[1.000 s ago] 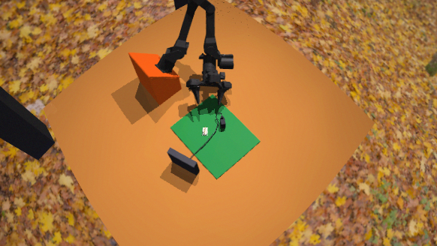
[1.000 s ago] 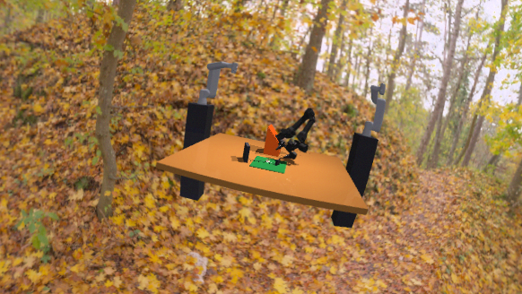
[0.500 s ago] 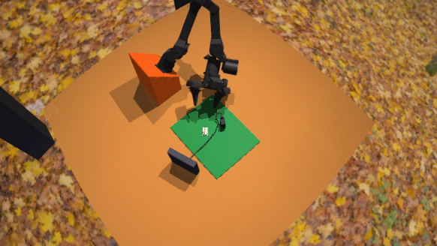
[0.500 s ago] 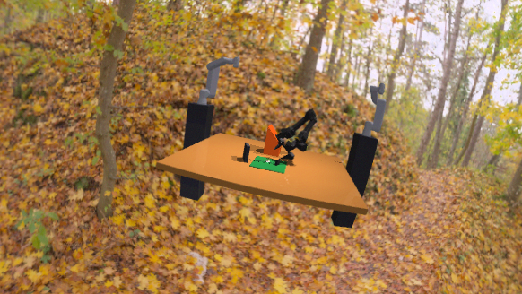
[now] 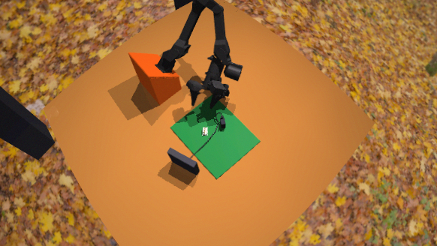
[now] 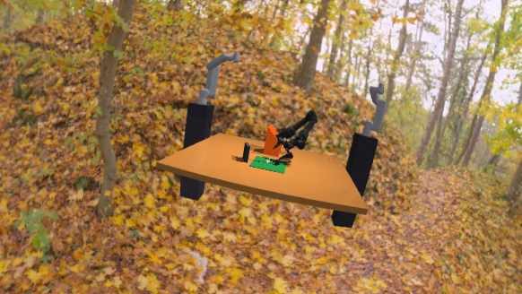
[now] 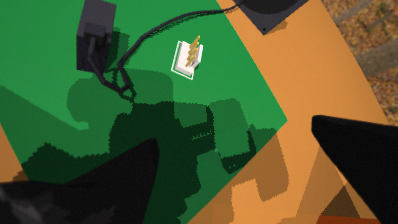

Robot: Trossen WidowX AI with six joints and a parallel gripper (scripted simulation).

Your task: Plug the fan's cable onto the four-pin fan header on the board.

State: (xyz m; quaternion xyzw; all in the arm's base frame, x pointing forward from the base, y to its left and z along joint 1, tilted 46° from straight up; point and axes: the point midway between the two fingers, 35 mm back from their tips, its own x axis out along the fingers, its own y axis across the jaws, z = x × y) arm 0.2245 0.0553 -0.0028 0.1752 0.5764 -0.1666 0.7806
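Right now my gripper tip is 100 mm short of the dark plug, 20 mm to the right of it and 40 mm above it. From my gripper tip the other things lie so: green board 110 mm ahead, 30 mm to the right, 80 mm below; then white four-pin fan header 70 mm ahead, 50 mm to the right, 60 mm below; then dark flat fan 120 mm ahead, 200 mm to the right.
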